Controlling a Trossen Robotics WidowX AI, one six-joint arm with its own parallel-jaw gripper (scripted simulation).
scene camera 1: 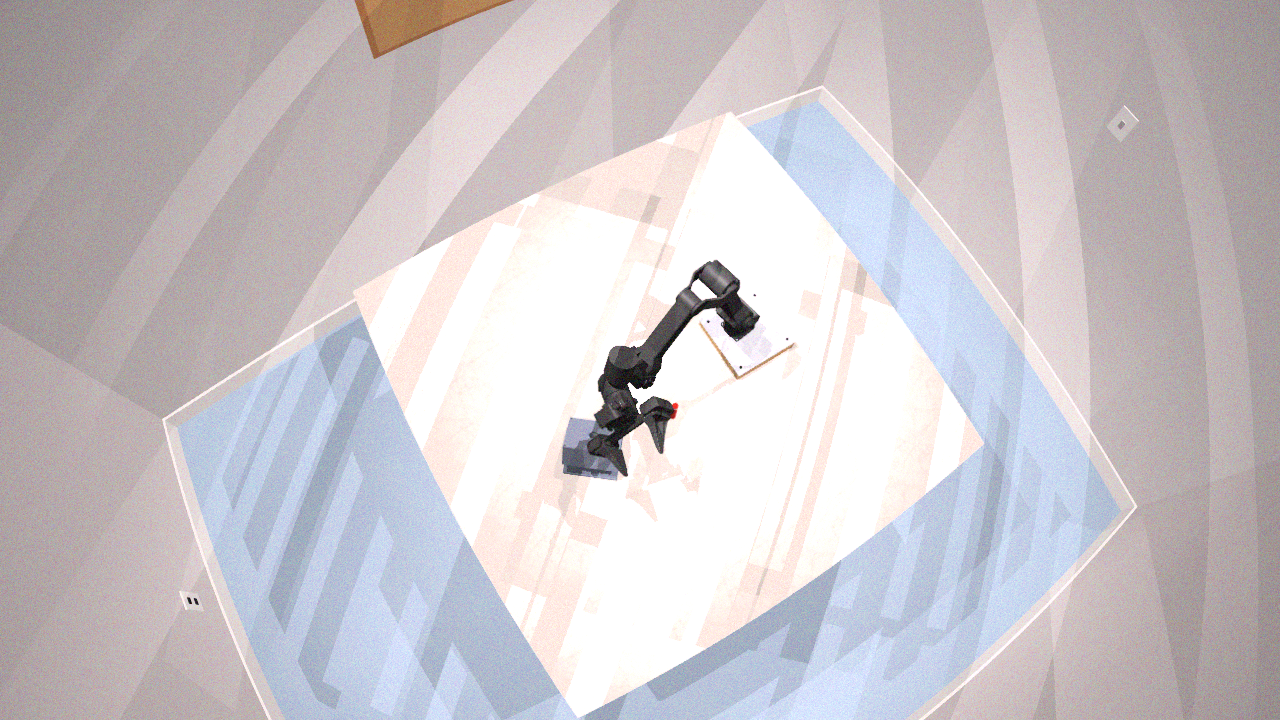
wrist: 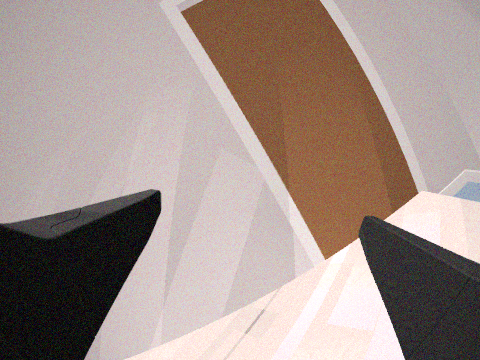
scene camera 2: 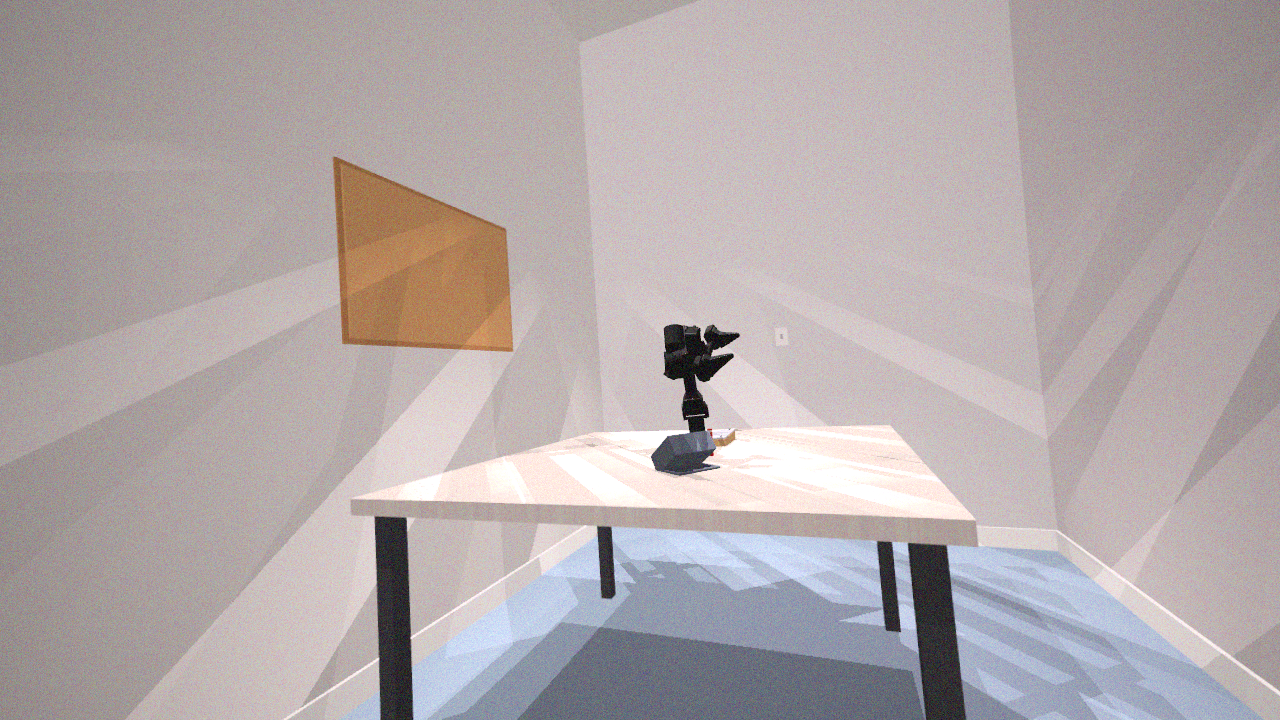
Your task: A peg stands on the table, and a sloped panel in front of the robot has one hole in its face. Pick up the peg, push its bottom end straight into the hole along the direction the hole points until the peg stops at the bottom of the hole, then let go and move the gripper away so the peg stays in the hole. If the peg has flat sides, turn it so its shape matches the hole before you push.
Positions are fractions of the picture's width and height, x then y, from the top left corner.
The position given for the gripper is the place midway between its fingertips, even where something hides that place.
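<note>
Gripper (scene camera 1: 0.50, 0.65) open, holding nothing; it is also visible at (scene camera 2: 0.58, 0.48) and (wrist: 0.55, 0.60). A grey sloped panel (scene camera 1: 0.45, 0.63) is visible as well.
</note>
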